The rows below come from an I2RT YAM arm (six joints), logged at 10 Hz.
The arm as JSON. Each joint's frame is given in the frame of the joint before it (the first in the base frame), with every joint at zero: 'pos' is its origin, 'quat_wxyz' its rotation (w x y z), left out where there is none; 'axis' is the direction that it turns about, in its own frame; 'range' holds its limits. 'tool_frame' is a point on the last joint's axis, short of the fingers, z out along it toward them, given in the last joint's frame.
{
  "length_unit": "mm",
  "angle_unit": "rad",
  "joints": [
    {
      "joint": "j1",
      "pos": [
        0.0,
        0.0,
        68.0
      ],
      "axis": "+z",
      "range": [
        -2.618,
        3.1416
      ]
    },
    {
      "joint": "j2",
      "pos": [
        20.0,
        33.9,
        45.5
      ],
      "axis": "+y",
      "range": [
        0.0,
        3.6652
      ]
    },
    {
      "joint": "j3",
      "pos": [
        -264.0,
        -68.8,
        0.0
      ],
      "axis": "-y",
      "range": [
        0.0,
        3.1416
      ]
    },
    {
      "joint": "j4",
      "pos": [
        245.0,
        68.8,
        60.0
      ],
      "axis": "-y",
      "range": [
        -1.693,
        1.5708
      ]
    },
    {
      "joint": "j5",
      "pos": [
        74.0,
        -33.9,
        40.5
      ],
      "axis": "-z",
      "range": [
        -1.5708,
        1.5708
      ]
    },
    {
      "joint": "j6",
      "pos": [
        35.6,
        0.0,
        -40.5
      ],
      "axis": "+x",
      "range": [
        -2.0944,
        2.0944
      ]
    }
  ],
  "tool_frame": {
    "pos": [
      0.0,
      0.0,
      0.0
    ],
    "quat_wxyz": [
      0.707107,
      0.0,
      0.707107,
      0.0
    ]
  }
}
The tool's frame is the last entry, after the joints.
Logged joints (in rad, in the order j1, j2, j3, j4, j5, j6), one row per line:
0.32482, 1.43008, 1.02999, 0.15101, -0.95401, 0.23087
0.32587, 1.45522, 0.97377, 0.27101, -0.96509, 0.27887
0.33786, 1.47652, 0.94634, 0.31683, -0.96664, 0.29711
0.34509, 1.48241, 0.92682, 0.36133, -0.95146, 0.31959
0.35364, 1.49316, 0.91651, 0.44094, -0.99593, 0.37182
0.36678, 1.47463, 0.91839, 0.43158, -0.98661, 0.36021
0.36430, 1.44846, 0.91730, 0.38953, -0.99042, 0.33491
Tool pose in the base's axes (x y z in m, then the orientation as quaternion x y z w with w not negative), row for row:
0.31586, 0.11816, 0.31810, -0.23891, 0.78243, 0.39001, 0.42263
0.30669, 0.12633, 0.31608, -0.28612, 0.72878, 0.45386, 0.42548
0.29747, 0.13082, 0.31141, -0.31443, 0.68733, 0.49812, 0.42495
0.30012, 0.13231, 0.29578, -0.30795, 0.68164, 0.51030, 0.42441
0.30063, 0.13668, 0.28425, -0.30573, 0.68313, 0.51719, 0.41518
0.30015, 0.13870, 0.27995, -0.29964, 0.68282, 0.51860, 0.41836
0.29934, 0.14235, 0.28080, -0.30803, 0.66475, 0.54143, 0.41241
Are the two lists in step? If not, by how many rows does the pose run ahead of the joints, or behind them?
The pose runs 2 rows behind the joints: the pose in row i belongs to the joints in row i - 2.
